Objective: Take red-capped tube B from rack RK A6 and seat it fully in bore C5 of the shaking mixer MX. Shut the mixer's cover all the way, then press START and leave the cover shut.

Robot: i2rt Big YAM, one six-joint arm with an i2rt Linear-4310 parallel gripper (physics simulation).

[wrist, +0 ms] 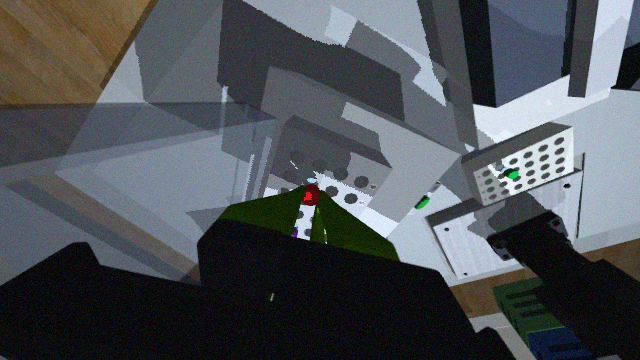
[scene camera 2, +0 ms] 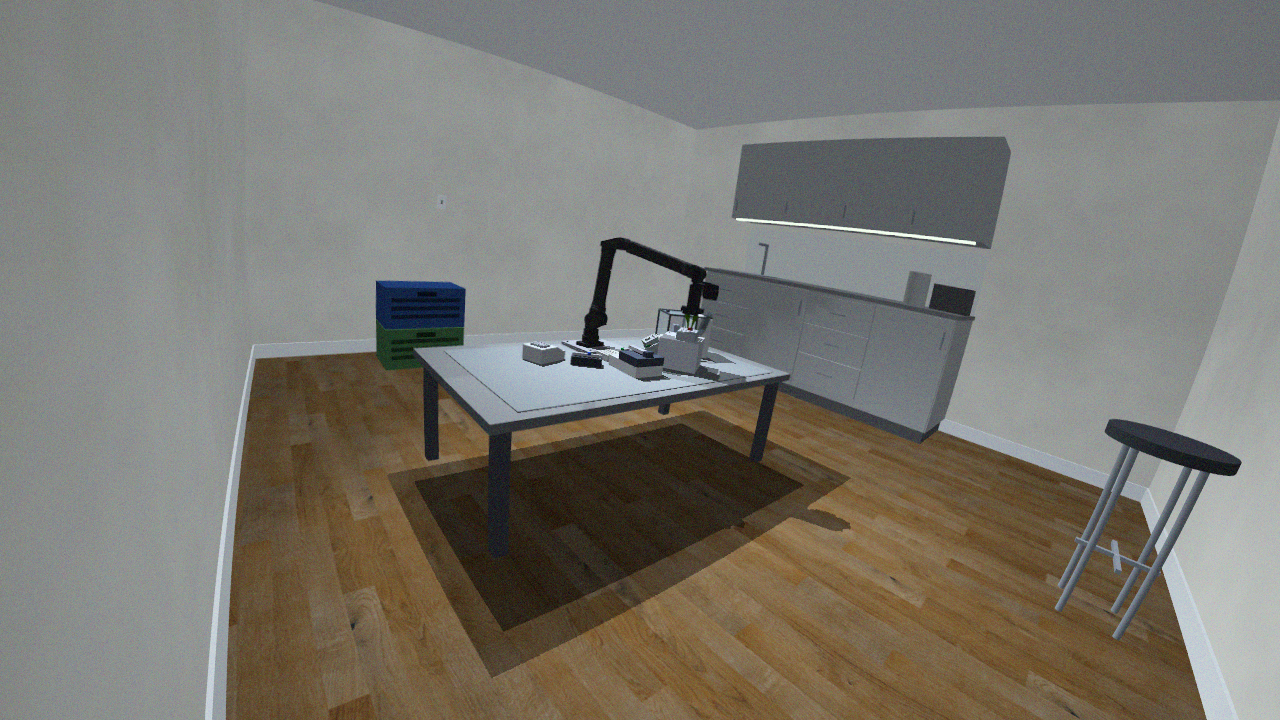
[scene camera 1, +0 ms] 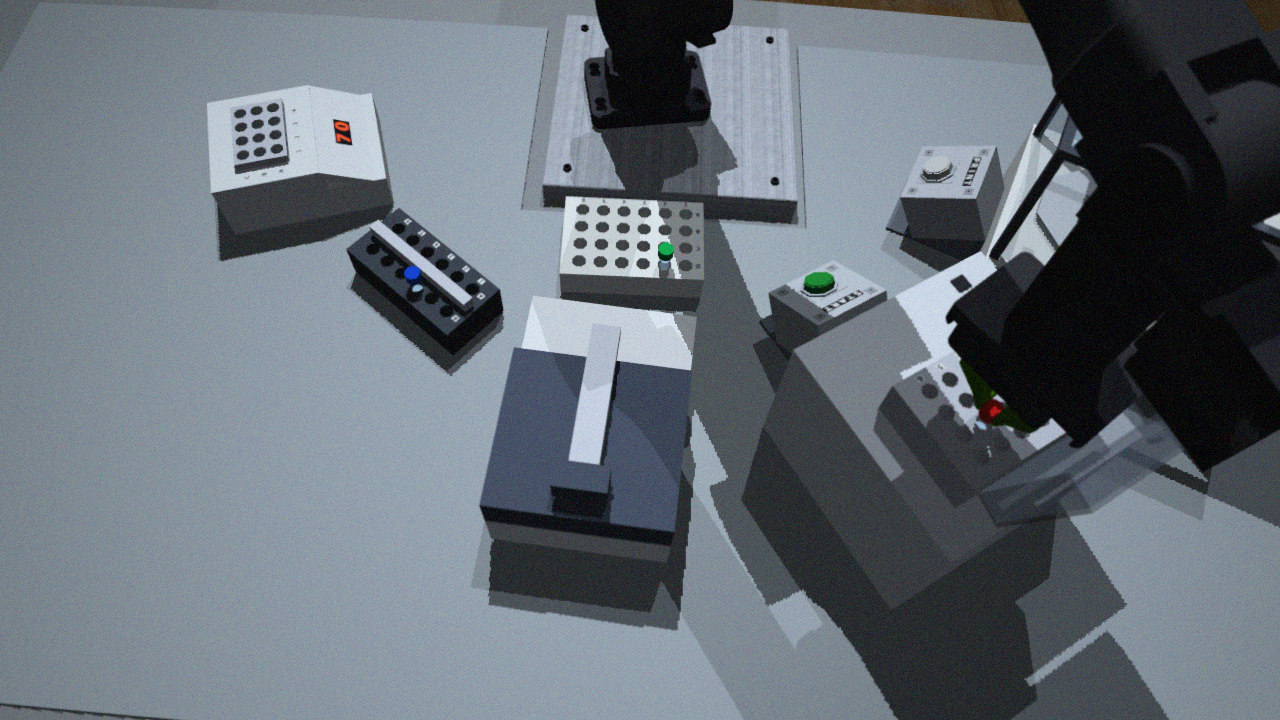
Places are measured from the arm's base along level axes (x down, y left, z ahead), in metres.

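Where they show: gripper, fingertip midpoint: (wrist: 310, 194) (scene camera 2: 689, 329) (scene camera 1: 991, 411); arm's base, link origin: (wrist: 521, 235) (scene camera 2: 589, 344) (scene camera 1: 646, 94).
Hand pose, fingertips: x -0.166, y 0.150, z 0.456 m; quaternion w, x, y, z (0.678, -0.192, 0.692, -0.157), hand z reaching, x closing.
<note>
Things, the pixels of their top centre, and the offset from my fingertips. "spot": a spot on its surface instead.
- red-capped tube, top centre: (scene camera 1: 995, 409) (wrist: 308, 198) dx -0.008, dy -0.001, dz +0.002 m
- shaking mixer, surface spot: (scene camera 1: 841, 385) (wrist: 414, 151) spot: dx +0.046, dy -0.077, dz -0.052 m
- START button, top centre: (scene camera 1: 822, 278) (wrist: 423, 205) dx +0.106, dy -0.046, dz -0.179 m
- white rack, top centre: (scene camera 1: 633, 237) (wrist: 522, 171) (scene camera 2: 613, 351) dx +0.151, dy -0.190, dz -0.270 m
- green-capped tube, top centre: (scene camera 1: 666, 248) (wrist: 513, 175) dx +0.127, dy -0.167, dz -0.237 m
- dark-lidded box, top centre: (scene camera 1: 597, 380) (wrist: 617, 30) (scene camera 2: 637, 346) dx +0.079, dy -0.245, dz -0.094 m
- black rack, surface spot: (scene camera 1: 465, 331) spot: dx +0.162, dy -0.347, dz -0.196 m
- blue-capped tube, top centre: (scene camera 1: 412, 272) dx +0.124, dy -0.385, dz -0.237 m
- white device, top centre: (scene camera 1: 289, 125) (scene camera 2: 544, 342) dx +0.111, dy -0.490, dz -0.403 m
- PRINT button box, surface spot: (scene camera 1: 944, 214) spot: dx +0.131, dy +0.093, dz -0.249 m
The red-capped tube (scene camera 1: 990, 411) (wrist: 310, 194) is held by its cap between my green fingertips, above the bore block of the shaking mixer. My gripper (scene camera 1: 993, 407) (wrist: 310, 194) is shut on it. The pale lower end of the tube shows just past the cap; I cannot tell which bore it is over or how deep it stands. The shaking mixer (scene camera 1: 841, 385) (wrist: 420, 165) is at the right in scene camera 1. Its clear cover (scene camera 1: 1065, 465) (wrist: 165, 145) stands open. The START button (scene camera 1: 818, 282) (wrist: 422, 202) is green, on a box beside the mixer. The white rack (scene camera 1: 631, 287) (wrist: 520, 145) holds a green-capped tube (scene camera 1: 665, 251) (wrist: 510, 174).
A dark-lidded box (scene camera 1: 537, 420) stands left of the mixer. A black rack (scene camera 1: 465, 331) with a blue-capped tube (scene camera 1: 411, 274) and a white device (scene camera 1: 344, 170) reading 70 are farther left. The PRINT button box (scene camera 1: 944, 214) and a dark-framed stand (scene camera 1: 1029, 183) are behind the mixer.
</note>
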